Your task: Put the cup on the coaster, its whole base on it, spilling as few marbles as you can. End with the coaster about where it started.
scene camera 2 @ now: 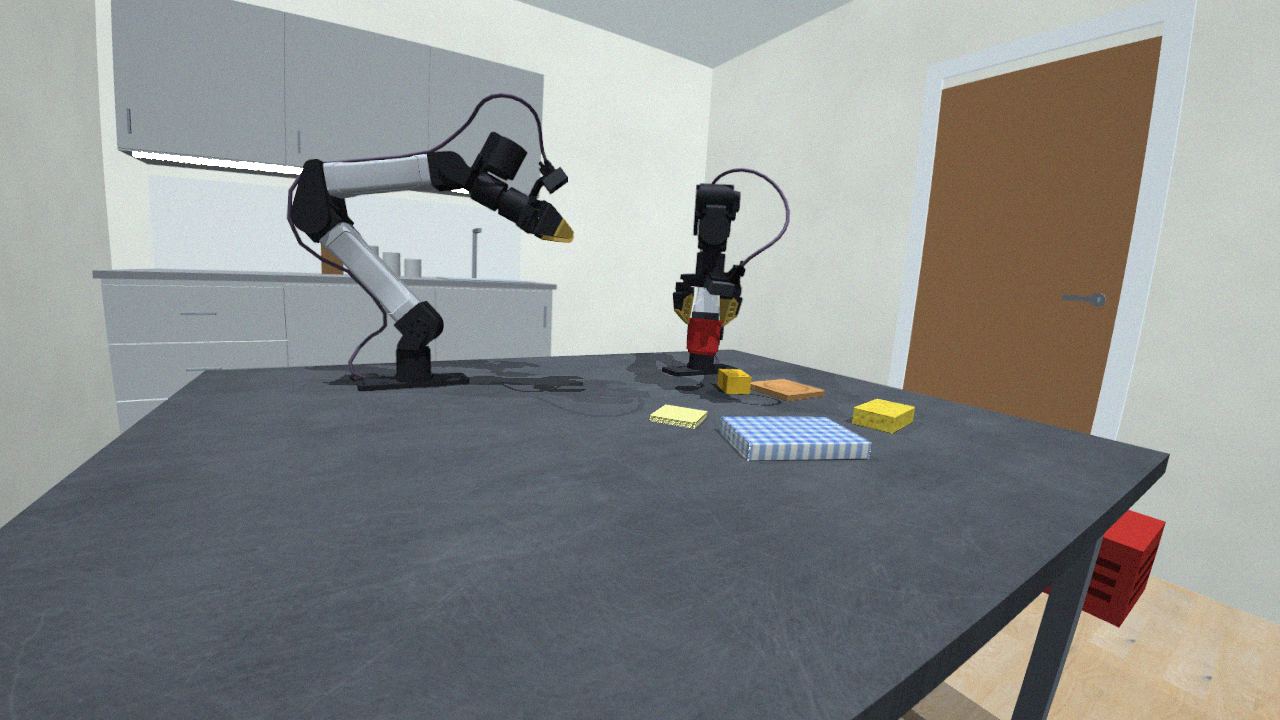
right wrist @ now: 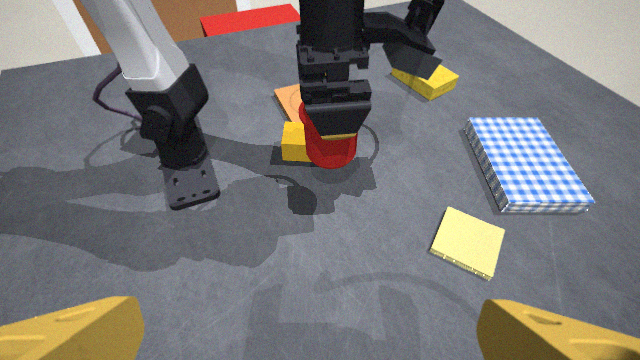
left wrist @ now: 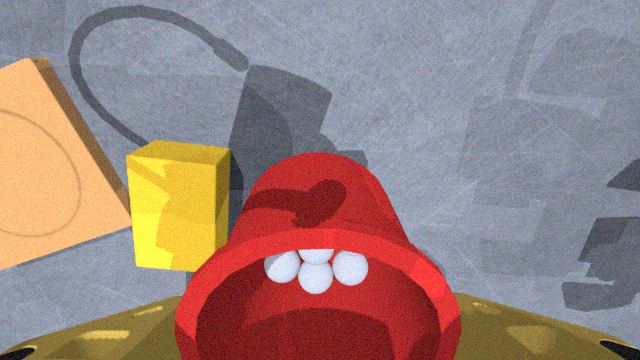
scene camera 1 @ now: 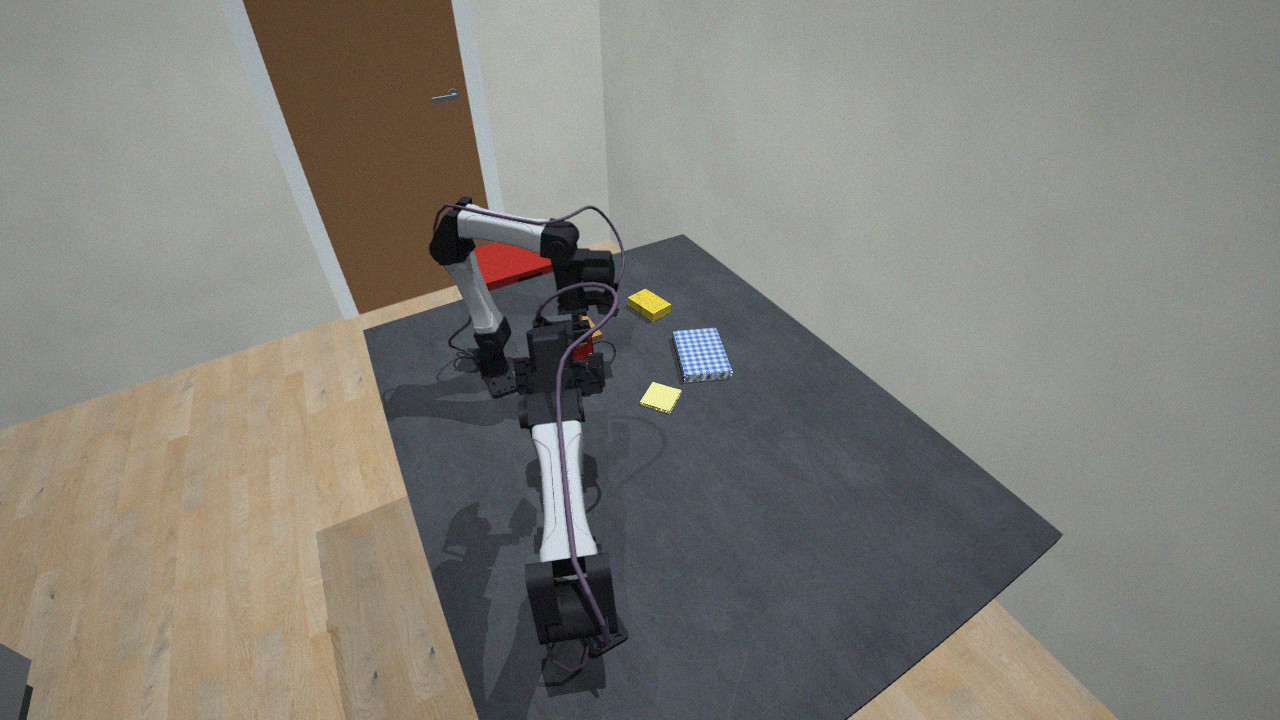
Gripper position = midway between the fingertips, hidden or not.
In view: the left gripper (scene camera 2: pixel 704 325), the right gripper (scene camera 2: pixel 572 238), a red cup (scene camera 2: pixel 703 336), a yellow block (scene camera 2: pixel 732 381) and a yellow sponge (scene camera 2: pixel 886 416).
The red cup is seen too in the right wrist view (right wrist: pixel 333 154) and in the left wrist view (left wrist: pixel 321 200). The yellow block also shows in the right wrist view (right wrist: pixel 293 146) and in the left wrist view (left wrist: pixel 179 193). The yellow sponge also shows in the right wrist view (right wrist: pixel 443 80) and in scene camera 1 (scene camera 1: pixel 651 306). The left wrist view does not show the yellow sponge: it is out of frame.
